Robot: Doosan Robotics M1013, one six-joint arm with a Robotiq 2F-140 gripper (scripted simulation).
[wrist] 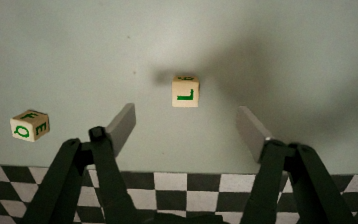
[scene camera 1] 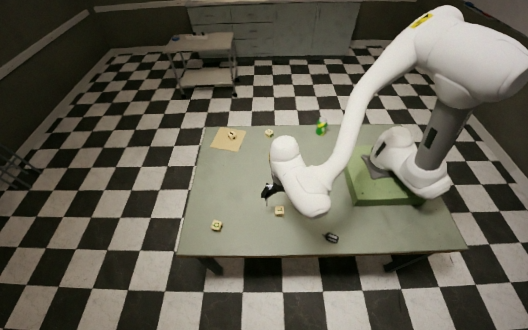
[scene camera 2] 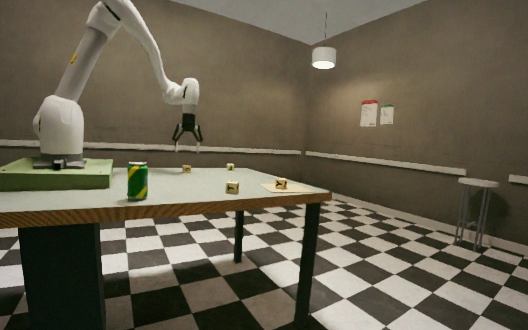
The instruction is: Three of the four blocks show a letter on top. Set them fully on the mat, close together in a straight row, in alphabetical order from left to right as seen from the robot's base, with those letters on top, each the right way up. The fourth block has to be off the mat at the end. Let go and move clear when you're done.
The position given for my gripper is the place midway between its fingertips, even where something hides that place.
Note:
I see my gripper [wrist: 186, 114], a block [wrist: 30, 126] and a block [wrist: 185, 89].

